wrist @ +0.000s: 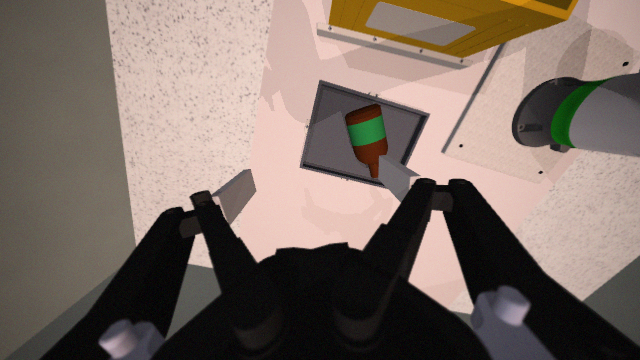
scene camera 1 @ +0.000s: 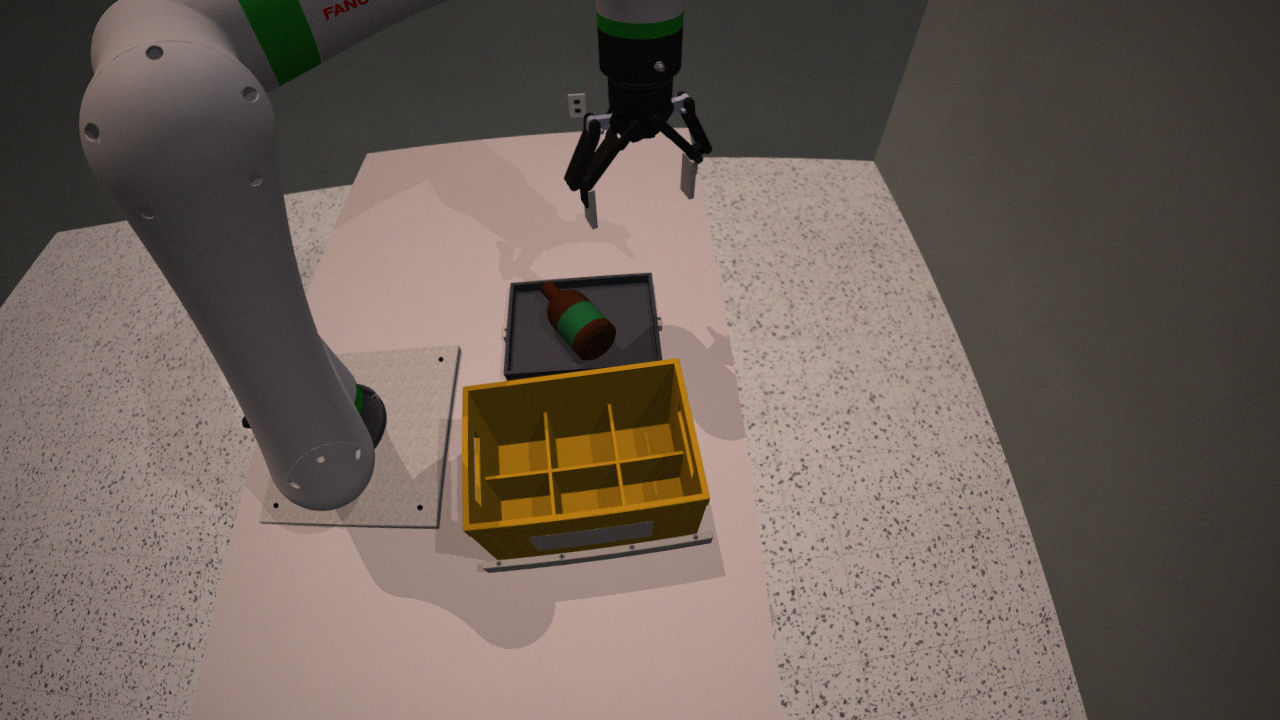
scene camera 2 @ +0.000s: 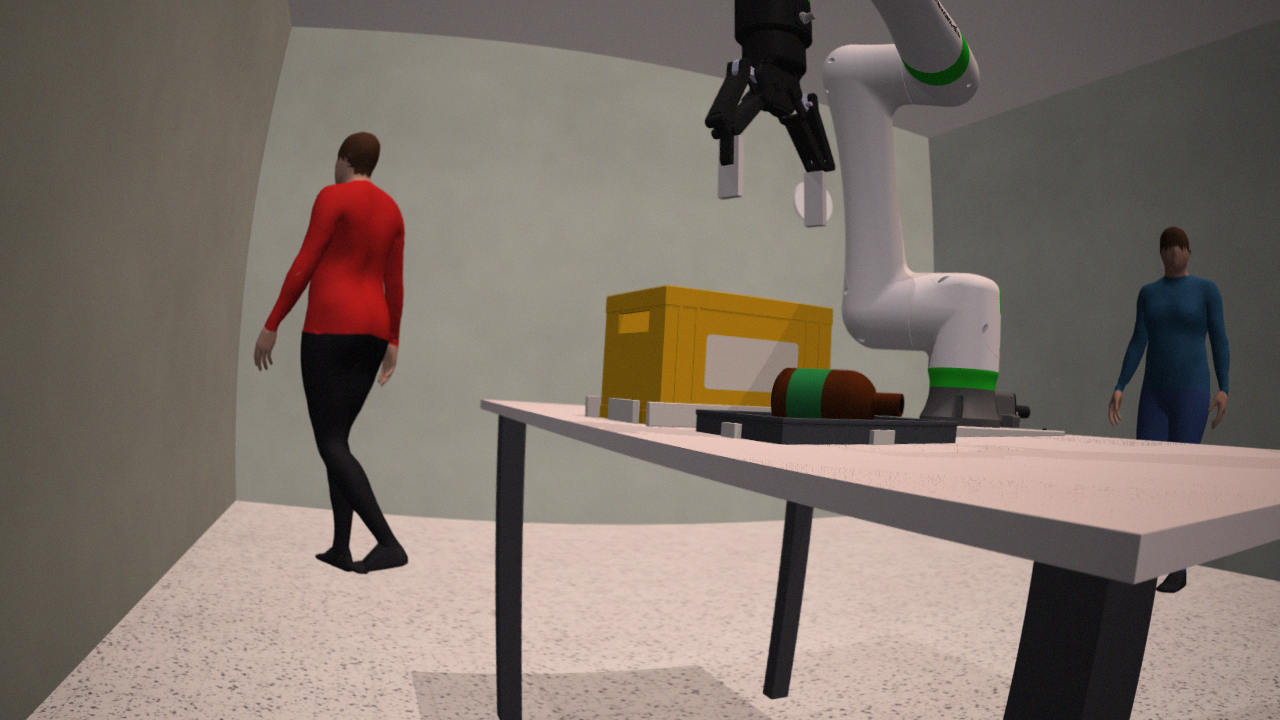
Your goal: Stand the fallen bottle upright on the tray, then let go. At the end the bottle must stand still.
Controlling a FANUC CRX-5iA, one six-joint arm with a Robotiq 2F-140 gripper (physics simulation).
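Places are measured from the arm's base along level axes (x ahead, y left, z up), in millimetres.
Pixels of known places: gripper, fingertip midpoint: point(wrist: 315, 173) point(scene camera 1: 640, 207) point(scene camera 2: 776, 212); arm's base at its link origin: point(wrist: 543, 114) point(scene camera 2: 959, 425).
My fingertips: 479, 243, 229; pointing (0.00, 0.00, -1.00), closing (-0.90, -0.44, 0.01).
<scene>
For each thing: its top centre in the pictures, then the offset to it from my fingertips, as dx, dy, dz.
- brown bottle with a green band, top centre: point(scene camera 2: 843, 369) point(scene camera 1: 569, 300) point(wrist: 375, 147) -113, -40, -159
- dark grey tray at its top centre: point(scene camera 2: 831, 416) point(scene camera 1: 581, 320) point(wrist: 361, 142) -100, -39, -213
- yellow crate with compartments, top centre: point(scene camera 1: 576, 440) point(scene camera 2: 721, 301) -68, -325, -63
A brown bottle with a green band point(scene camera 1: 580, 322) point(scene camera 2: 814, 394) point(wrist: 367, 132) lies on its side on the dark grey tray point(scene camera 1: 510, 331) point(scene camera 2: 850, 432) point(wrist: 311, 125). In scene camera 1 its neck points to the back left and its base to the front right, towards the yellow crate. In the wrist view its neck points down the picture, and its tip is close beside one fingertip in the picture. My gripper point(scene camera 1: 638, 194) point(scene camera 2: 771, 188) point(wrist: 315, 173) is open and empty. It hangs high above the table with its fingers pointing down, well apart from the bottle.
A yellow crate with compartments point(scene camera 1: 586, 530) point(scene camera 2: 716, 349) point(wrist: 425, 30) stands right beside the tray. The robot's base plate point(scene camera 1: 407, 447) point(wrist: 500, 135) is on the table. A person in red point(scene camera 2: 358, 259) and a person in blue point(scene camera 2: 1179, 331) stand beyond the table.
</scene>
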